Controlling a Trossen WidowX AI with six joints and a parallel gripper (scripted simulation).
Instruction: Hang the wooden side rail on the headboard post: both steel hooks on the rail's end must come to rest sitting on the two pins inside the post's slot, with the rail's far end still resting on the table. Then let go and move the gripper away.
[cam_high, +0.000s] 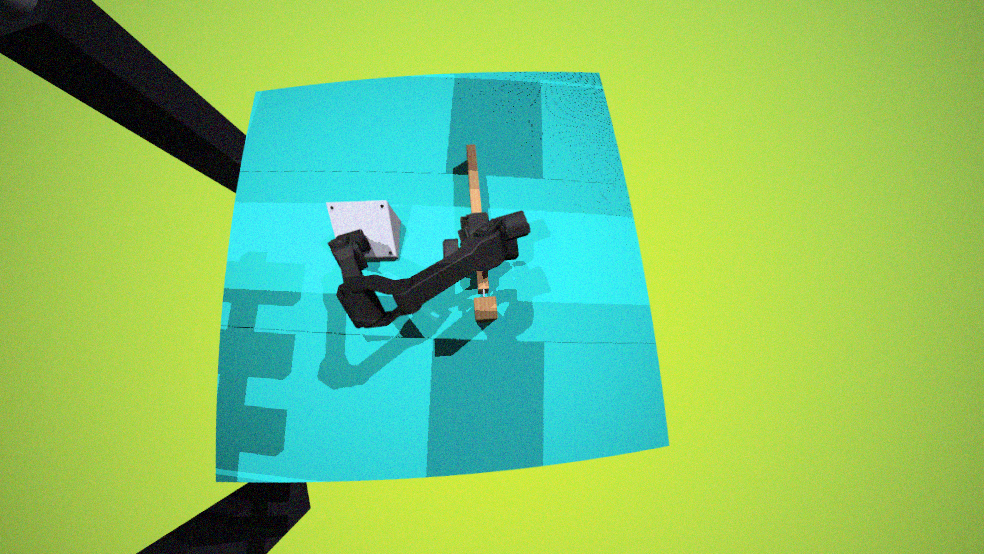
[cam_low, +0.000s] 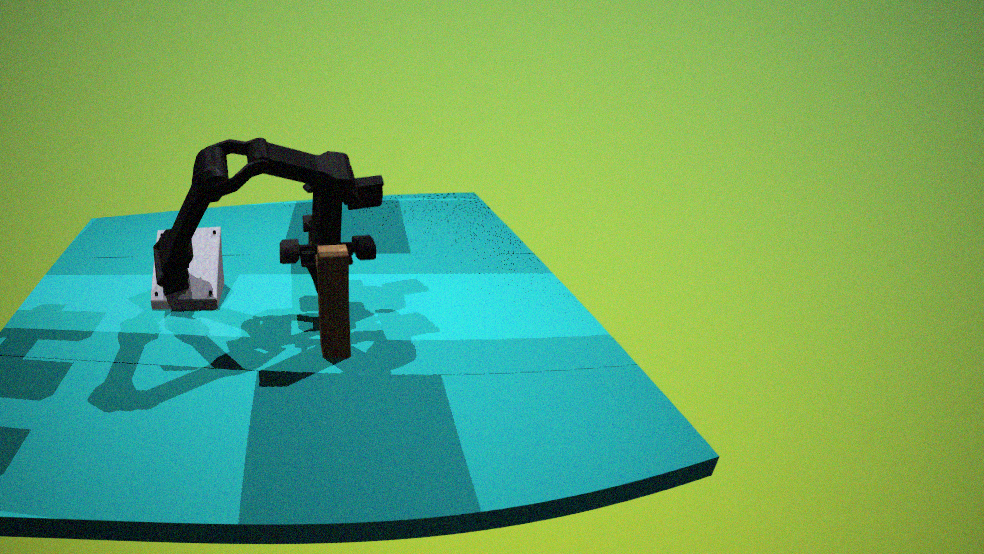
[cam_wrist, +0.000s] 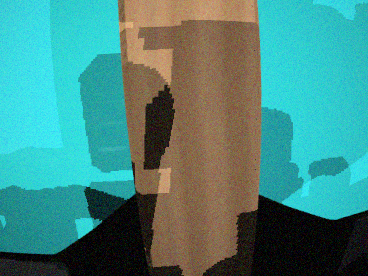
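Right now my gripper tip is 20 mm past the headboard post, 150 mm to the left of it and 40 mm below it.
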